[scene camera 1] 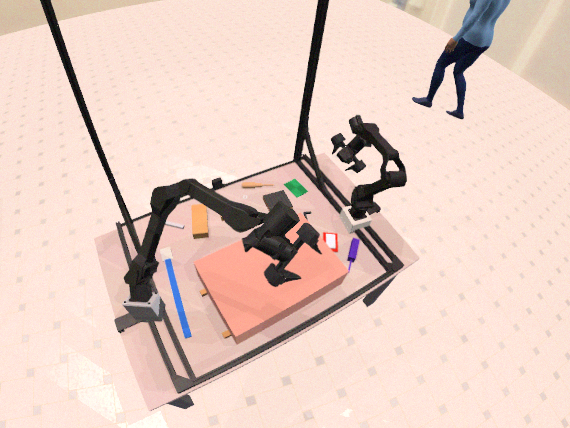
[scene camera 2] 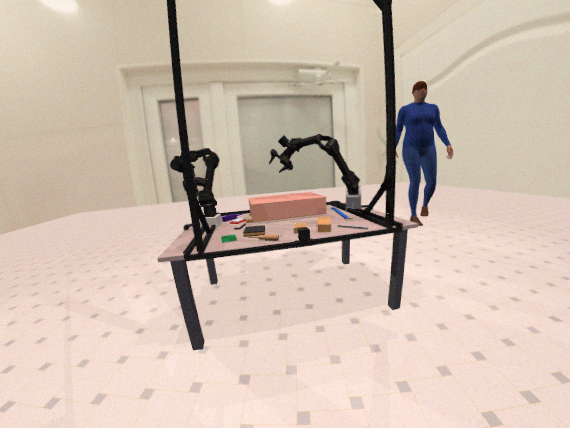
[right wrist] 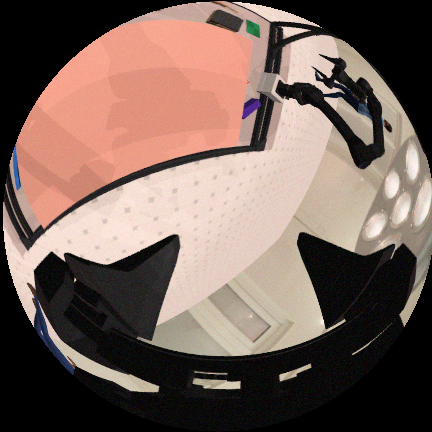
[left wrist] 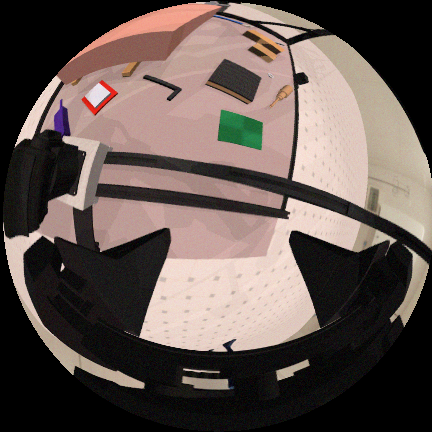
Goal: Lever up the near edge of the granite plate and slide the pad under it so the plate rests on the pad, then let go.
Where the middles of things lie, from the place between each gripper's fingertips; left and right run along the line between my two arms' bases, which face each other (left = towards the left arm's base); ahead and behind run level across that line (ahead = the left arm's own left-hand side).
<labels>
Now: the granite plate (scene camera 1: 234, 280) 30 cm ahead of my left hand, 50 cm to the right of it and 10 cm below it.
Right now my right hand is 130 mm past the granite plate, 40 mm to the left of it and 240 mm above it.
</labels>
